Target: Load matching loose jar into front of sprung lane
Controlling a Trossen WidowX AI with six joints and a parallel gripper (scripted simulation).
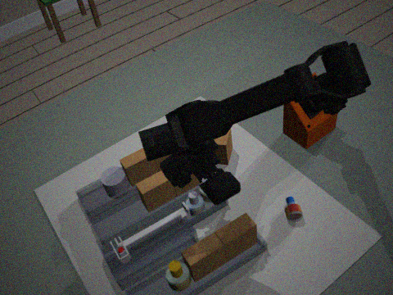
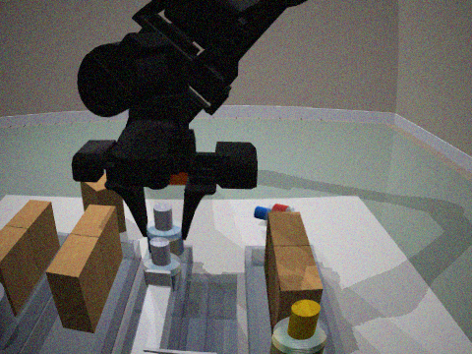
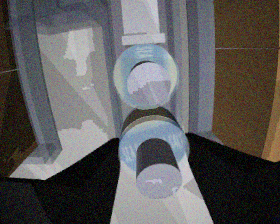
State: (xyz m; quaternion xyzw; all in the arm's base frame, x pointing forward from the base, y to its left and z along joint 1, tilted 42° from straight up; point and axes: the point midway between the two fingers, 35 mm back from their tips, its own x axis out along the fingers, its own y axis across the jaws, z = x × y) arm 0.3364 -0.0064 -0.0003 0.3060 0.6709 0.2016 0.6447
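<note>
Right now my gripper tip is 15 cm short of the sprung lane, 1 cm to the right of it and 3 cm above it. The rest, counted from my gripper tip: red mark: 23 cm ahead, 1 cm to the left, 2 cm above; grey can: 14 cm ahead, 19 cm to the right, 2 cm below; brown box: 12 cm behind, 9 cm to the right, 1 cm below.
</note>
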